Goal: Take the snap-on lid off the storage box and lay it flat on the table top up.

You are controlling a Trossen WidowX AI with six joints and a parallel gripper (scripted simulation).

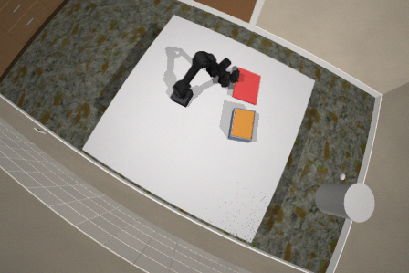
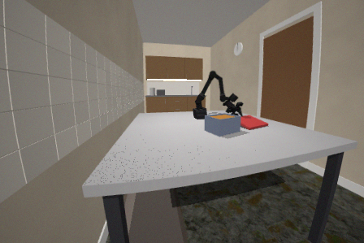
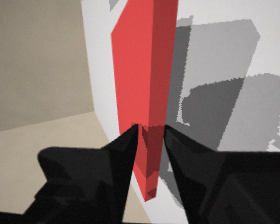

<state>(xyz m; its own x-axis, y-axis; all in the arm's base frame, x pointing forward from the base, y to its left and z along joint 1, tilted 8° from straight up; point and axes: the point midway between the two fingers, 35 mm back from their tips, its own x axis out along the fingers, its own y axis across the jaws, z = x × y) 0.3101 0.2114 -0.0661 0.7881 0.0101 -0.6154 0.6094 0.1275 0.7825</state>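
Right now the red lid is 11 cm ahead of my hand, 1 cm to the left of it and 4 cm below it. Round my hand: storage box: 13 cm ahead, 30 cm to the right, 2 cm below.
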